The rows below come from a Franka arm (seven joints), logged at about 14 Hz.
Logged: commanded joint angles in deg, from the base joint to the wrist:
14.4, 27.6, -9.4, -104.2, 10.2, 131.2, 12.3
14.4, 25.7, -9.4, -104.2, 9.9, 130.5, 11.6
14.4, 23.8, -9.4, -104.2, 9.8, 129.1, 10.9
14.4, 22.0, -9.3, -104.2, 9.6, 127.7, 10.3
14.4, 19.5, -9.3, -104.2, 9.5, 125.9, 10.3
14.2, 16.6, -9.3, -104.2, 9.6, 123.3, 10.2
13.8, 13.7, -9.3, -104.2, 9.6, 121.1, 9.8
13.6, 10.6, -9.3, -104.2, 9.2, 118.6, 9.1
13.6, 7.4, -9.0, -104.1, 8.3, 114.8, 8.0
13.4, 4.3, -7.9, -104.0, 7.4, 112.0, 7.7
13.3, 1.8, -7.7, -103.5, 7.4, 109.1, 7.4
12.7, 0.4, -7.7, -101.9, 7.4, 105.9, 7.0
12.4, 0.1, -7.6, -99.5, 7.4, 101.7, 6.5
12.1, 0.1, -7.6, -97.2, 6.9, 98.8, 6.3
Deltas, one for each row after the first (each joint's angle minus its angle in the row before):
0.0, -1.9, 0.0, 0.0, -0.3, -0.7, -0.7
0.0, -1.9, 0.0, 0.0, -0.1, -1.4, -0.7
0.0, -1.8, 0.1, 0.0, -0.2, -1.4, -0.6
0.0, -2.5, 0.0, 0.0, -0.1, -1.8, 0.0
-0.2, -2.9, 0.0, 0.0, 0.1, -2.6, -0.1
-0.4, -2.9, 0.0, 0.0, 0.0, -2.2, -0.4
-0.2, -3.1, 0.0, 0.0, -0.4, -2.5, -0.7
0.0, -3.2, 0.3, 0.1, -0.9, -3.8, -1.1
-0.2, -3.1, 1.1, 0.1, -0.9, -2.8, -0.3
-0.1, -2.5, 0.2, 0.5, 0.0, -2.9, -0.3
-0.6, -1.4, 0.0, 1.6, 0.0, -3.2, -0.4
-0.3, -0.3, 0.1, 2.4, 0.0, -4.2, -0.5
-0.3, 0.0, 0.0, 2.3, -0.5, -2.9, -0.2

